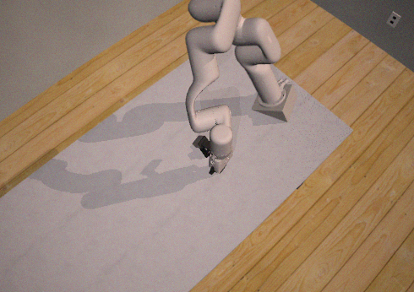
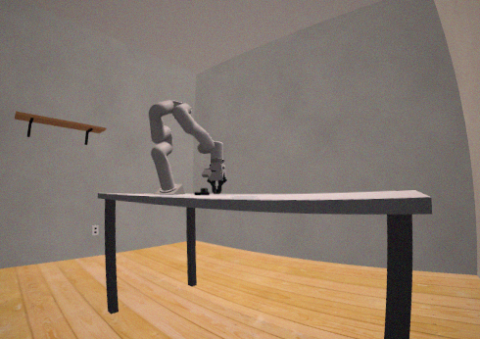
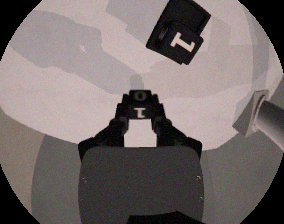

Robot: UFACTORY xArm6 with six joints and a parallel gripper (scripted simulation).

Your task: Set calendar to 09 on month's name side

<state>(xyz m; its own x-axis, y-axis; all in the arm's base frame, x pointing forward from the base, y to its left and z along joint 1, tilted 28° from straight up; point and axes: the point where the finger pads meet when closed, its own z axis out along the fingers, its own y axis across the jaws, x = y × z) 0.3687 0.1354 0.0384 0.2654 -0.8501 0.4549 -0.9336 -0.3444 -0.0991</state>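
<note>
Now: the black date cube 10 mm below my hand. Round my hand: black cube: 10 mm behind, 90 mm to the right, 10 mm below.
</note>
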